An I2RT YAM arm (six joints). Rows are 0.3 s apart.
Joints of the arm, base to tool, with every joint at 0 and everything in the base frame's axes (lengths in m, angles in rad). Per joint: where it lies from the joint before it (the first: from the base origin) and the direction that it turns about. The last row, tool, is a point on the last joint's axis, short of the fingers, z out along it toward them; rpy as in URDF.
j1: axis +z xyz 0 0 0.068
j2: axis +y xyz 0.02 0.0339 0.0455
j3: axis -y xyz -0.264 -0.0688 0
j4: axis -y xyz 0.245 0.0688 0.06
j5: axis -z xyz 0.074 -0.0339 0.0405
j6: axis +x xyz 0.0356 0 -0.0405
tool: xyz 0 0 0 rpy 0 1.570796 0
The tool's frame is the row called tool.
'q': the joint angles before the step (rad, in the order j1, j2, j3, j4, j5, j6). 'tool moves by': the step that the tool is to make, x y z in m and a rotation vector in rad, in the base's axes. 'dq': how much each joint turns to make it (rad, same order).
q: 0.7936 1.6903 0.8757 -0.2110 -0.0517 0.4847
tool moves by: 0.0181 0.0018 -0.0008 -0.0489 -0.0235 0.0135
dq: -0.0326 0.0552 0.0670 -0.0320 0.0207 -0.0659
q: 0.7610 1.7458 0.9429 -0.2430 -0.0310 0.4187
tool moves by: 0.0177 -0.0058 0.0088 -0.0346 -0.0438 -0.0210
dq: -0.0441 0.0115 0.0527 -0.0327 0.0359 -0.0477
